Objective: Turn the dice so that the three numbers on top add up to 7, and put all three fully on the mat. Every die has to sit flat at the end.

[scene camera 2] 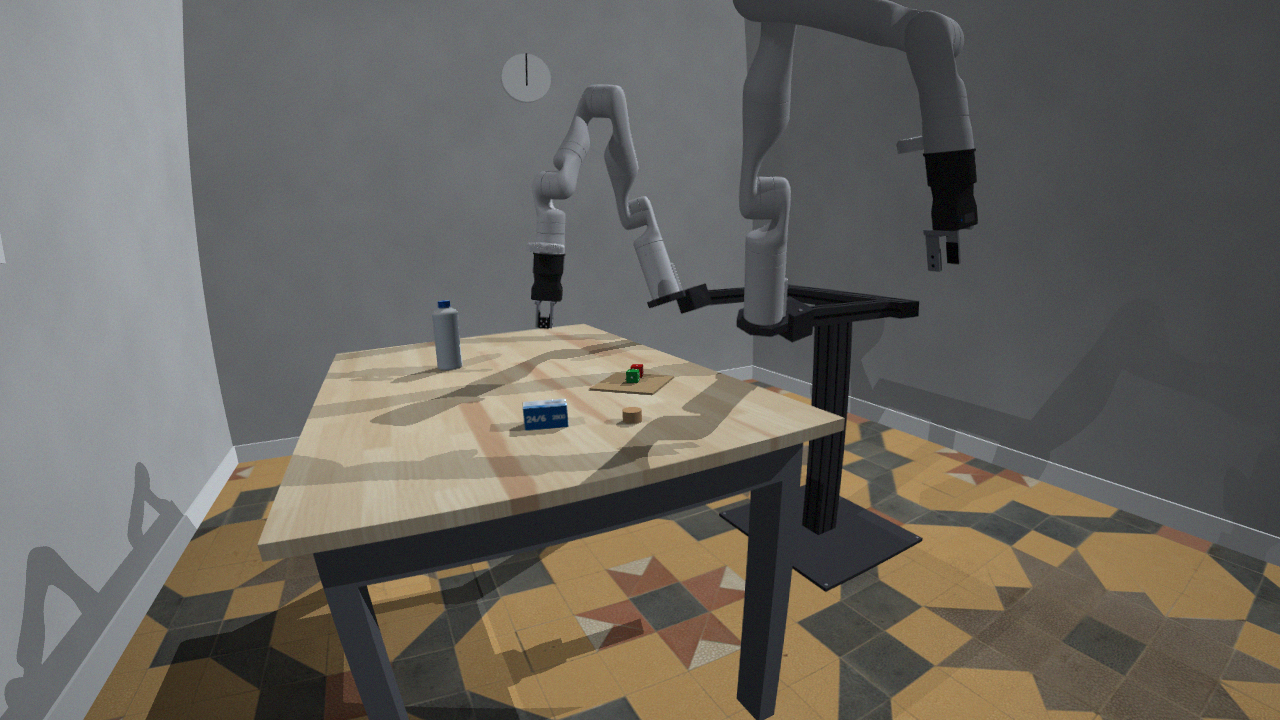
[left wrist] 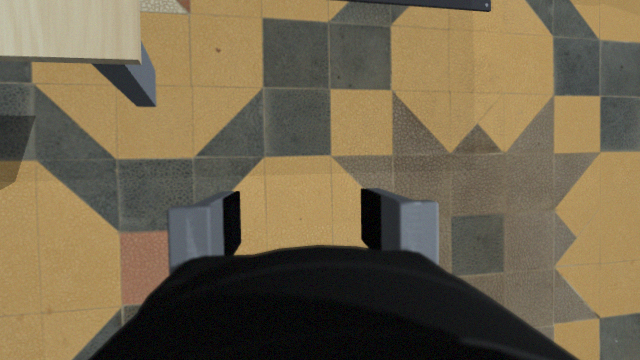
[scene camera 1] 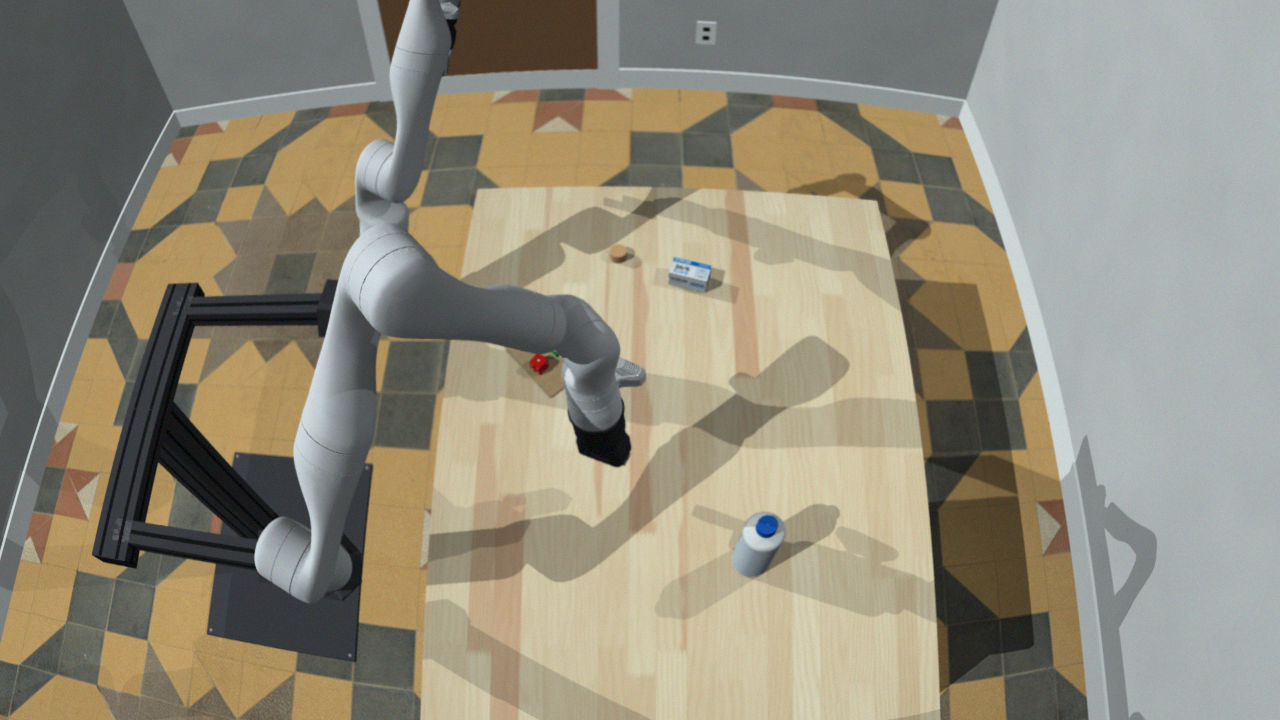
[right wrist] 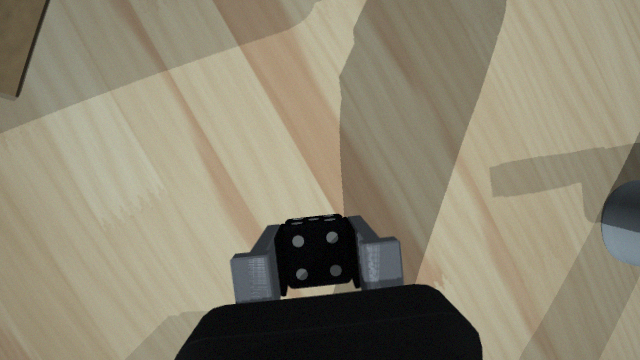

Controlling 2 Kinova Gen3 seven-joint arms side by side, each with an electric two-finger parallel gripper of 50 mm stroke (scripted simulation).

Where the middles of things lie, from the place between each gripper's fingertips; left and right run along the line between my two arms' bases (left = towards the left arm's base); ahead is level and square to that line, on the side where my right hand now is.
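The black die [right wrist: 316, 250] sits 10 mm below my right hand [scene camera 1: 616, 456]. From that same right hand, the white bottle [scene camera 1: 759, 542] is 240 mm ahead, 130 mm to the right and 30 mm below, while the staples box [scene camera 2: 546, 414] is 110 mm ahead, 430 mm to the left and 100 mm below. And you'd find the brown square mat [scene camera 2: 649, 384] 130 mm behind my right hand, 250 mm to the left of it and 120 mm below it. Going by its middle, the staples box is nearer to my right hand than to my left hand.
From my left hand [scene camera 2: 944, 266], the black die is 46 cm ahead, 77 cm to the right and 17 cm below. The white bottle is 69 cm ahead of my left hand, 90 cm to the right of it and 20 cm below it, and going by their middles it's the farthest from that hand of the things named here. The staples box, again from my left hand, is 56 cm ahead, 34 cm to the right and 26 cm below. As for the brown square mat, my left hand is 33 cm short of it, 52 cm to the left of it and 28 cm above it.
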